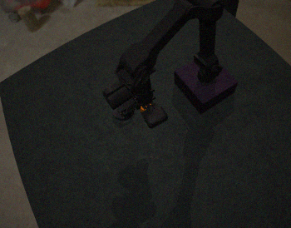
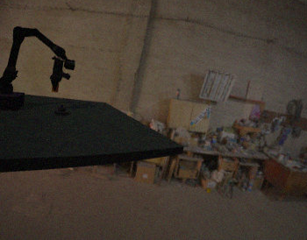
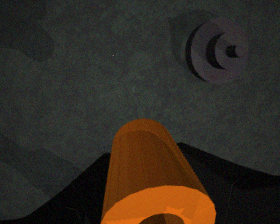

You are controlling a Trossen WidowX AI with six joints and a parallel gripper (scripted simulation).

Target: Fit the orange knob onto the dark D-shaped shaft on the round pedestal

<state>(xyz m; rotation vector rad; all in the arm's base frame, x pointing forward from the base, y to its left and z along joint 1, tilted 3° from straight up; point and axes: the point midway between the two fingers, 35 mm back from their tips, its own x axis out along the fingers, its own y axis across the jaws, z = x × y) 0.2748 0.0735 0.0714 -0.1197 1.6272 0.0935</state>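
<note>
Right now the dark shaft is 7 cm ahead of my gripper tip, 11 cm to the right of it and 10 cm below it. From my gripper tip the other things lie so: orange knob: 2 cm above.
</note>
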